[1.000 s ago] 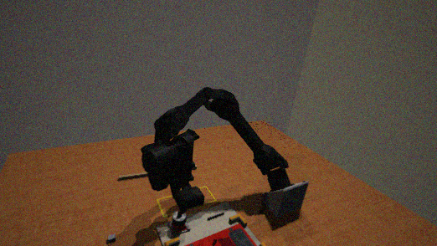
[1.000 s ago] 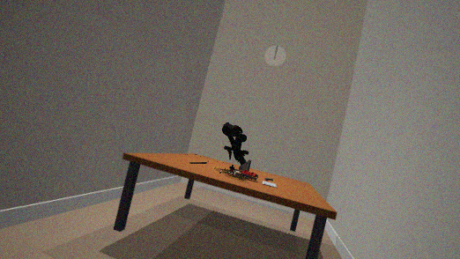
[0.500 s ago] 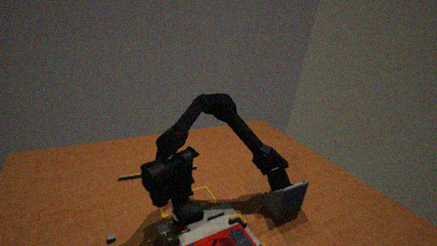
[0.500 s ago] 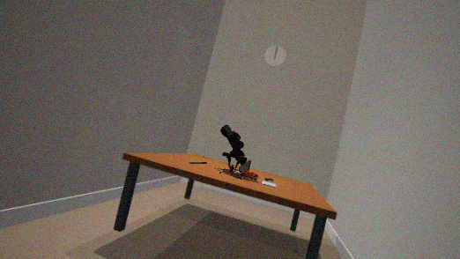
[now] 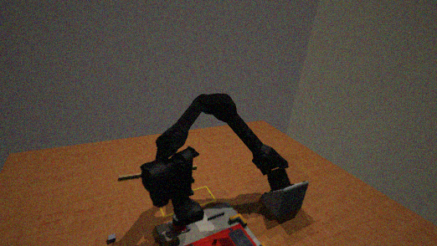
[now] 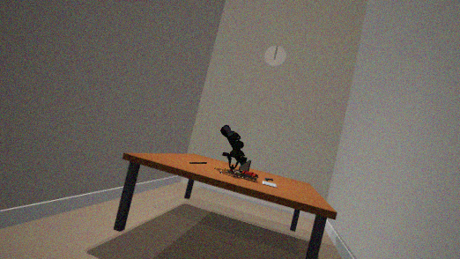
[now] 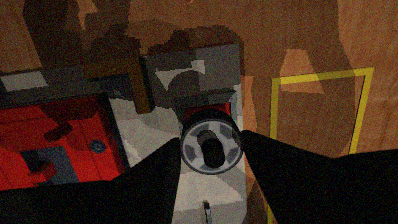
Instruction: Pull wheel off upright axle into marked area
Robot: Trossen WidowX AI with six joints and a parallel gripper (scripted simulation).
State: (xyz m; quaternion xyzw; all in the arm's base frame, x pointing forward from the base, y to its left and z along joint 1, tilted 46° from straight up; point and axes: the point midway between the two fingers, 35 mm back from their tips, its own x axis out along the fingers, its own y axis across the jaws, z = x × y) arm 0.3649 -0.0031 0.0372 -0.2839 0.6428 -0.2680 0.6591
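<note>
Now: the grey base plate 60 mm behind my gripper tip, 90 mm to the left of it and 30 mm below it. From my gripper tip the other things lie so: thin rod: 20 mm behind, 280 mm to the right, 30 mm below; then wheel: right at my gripper tip.
</note>
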